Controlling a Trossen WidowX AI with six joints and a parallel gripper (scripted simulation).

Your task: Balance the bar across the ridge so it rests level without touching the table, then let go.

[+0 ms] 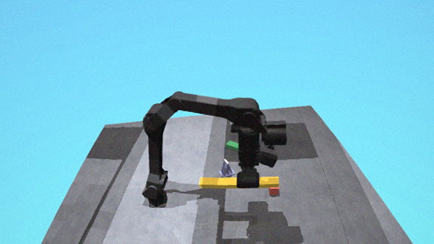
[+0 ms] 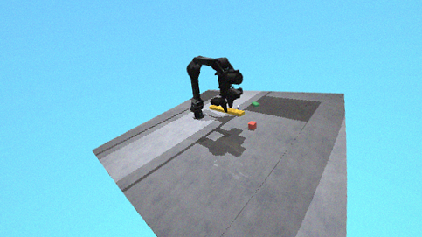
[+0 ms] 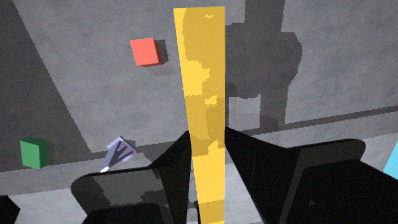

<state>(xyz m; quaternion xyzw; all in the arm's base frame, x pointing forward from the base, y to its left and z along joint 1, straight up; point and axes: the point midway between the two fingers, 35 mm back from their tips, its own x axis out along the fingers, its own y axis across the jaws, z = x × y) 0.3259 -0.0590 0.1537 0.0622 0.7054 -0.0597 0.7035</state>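
My gripper tip is now 60 mm past the purple ridge, 190 mm to the right of it and 90 mm above it. Also, from my gripper tip: yellow bar 30 mm behind; then green block 10 mm behind, 370 mm to the left, 110 mm below; then red cube 110 mm ahead, 60 mm to the left, 100 mm below.
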